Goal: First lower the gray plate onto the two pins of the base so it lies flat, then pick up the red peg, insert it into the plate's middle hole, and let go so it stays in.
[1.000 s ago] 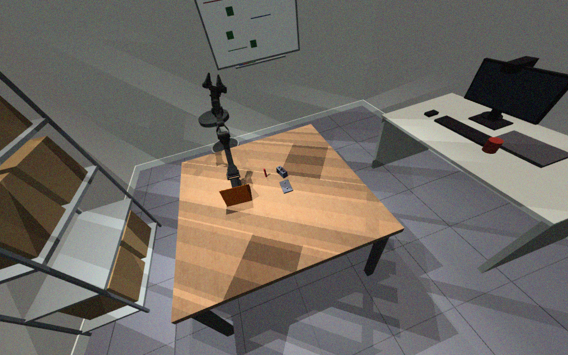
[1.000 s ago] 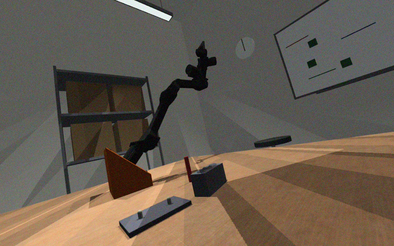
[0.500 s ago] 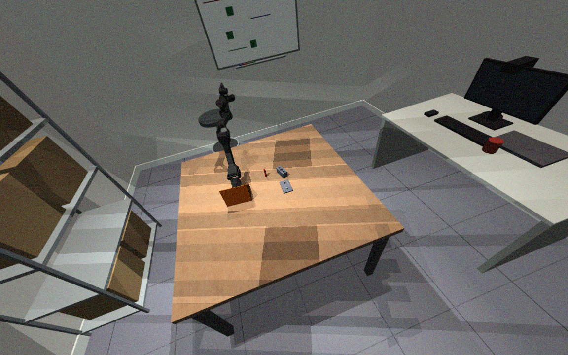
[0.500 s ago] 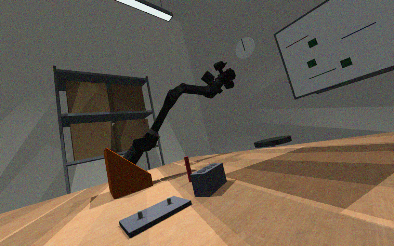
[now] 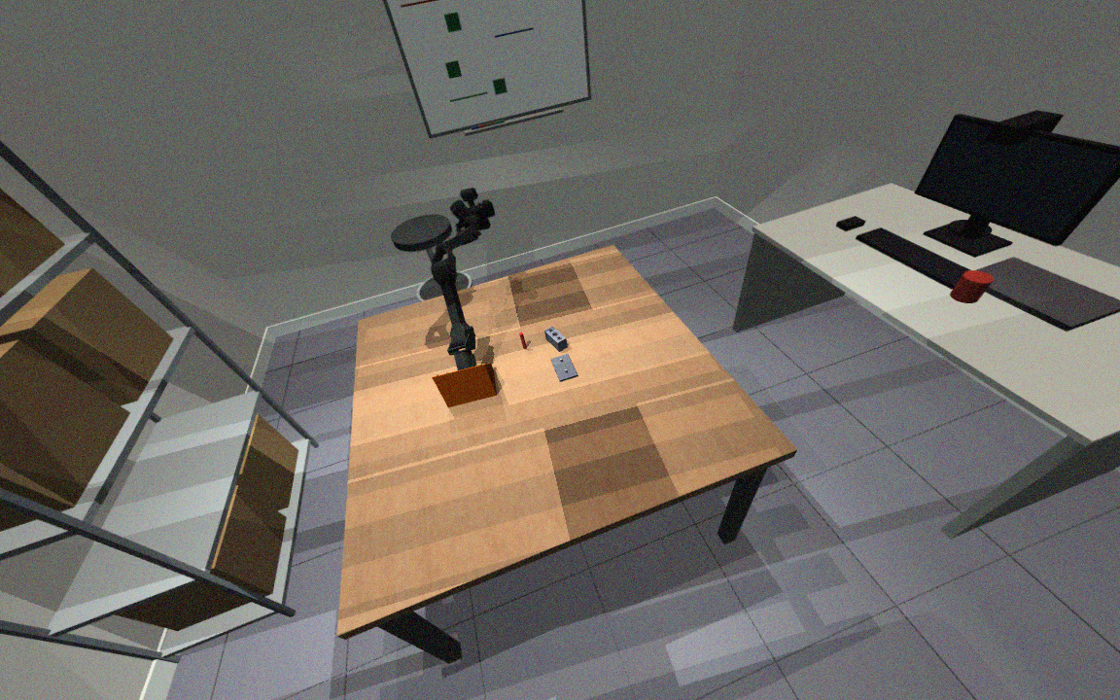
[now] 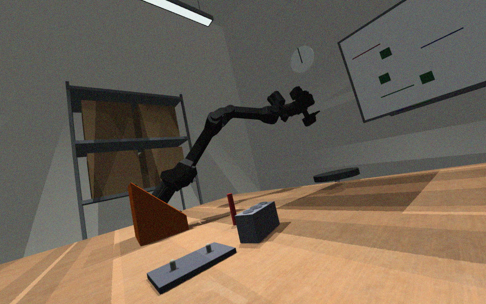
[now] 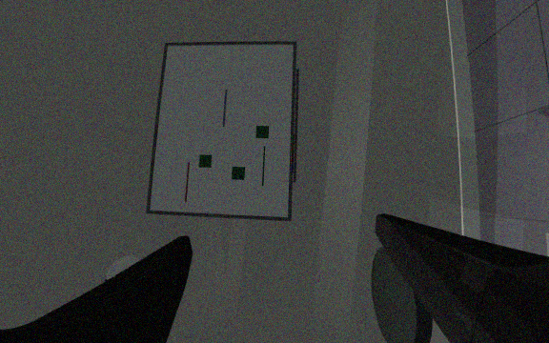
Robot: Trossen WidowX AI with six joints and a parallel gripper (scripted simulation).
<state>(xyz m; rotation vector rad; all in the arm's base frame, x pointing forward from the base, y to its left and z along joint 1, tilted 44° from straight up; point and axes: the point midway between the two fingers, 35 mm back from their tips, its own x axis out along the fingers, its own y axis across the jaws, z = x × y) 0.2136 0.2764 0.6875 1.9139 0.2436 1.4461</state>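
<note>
The gray plate is 9 cm ahead of my gripper tip, 63 cm to the right of it and 34 cm below it. Also, from my gripper tip: base: 8 cm ahead, 77 cm to the right, 37 cm below; then red peg: 3 cm behind, 60 cm to the right, 34 cm below.
</note>
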